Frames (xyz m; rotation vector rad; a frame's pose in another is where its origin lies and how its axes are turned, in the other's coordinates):
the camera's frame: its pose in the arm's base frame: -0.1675 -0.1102 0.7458 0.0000 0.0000 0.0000
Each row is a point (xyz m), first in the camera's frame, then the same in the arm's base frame.
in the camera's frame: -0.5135 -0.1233 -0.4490
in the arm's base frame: -0.6810 -0.2335 0.2968
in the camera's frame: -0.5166 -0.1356 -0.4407
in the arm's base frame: -0.6841 -0.2458 0.3051
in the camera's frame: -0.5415 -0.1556 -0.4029
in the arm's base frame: -0.7090 -0.2658 0.3429
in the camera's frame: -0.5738 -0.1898 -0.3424
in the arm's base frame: -0.7413 -0.3000 0.4034
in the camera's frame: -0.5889 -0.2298 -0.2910
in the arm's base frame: -0.7564 -0.3400 0.4548
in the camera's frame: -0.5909 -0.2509 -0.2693
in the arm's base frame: -0.7584 -0.3611 0.4765
